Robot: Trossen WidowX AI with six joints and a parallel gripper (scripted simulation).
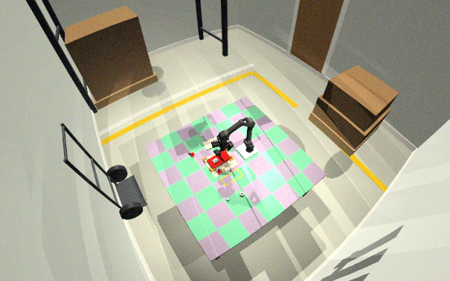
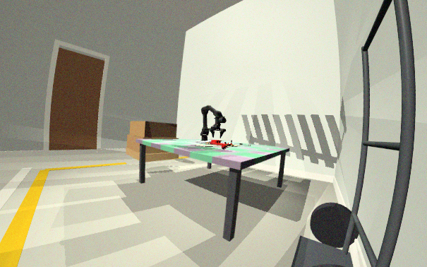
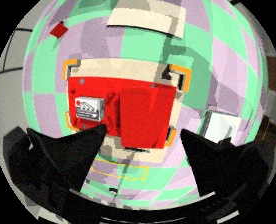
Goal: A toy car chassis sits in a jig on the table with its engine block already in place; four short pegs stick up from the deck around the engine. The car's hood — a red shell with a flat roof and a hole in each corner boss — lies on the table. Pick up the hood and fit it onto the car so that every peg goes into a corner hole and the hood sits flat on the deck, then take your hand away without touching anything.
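Right now the red hood is 3 cm below my gripper tip. From my gripper tip the other things lie so: white plate (2 cm behind, 21 cm to the right, 7 cm below); then jig (6 cm ahead, 6 cm below); then grey engine block (9 cm ahead, 1 cm to the right, 5 cm below).
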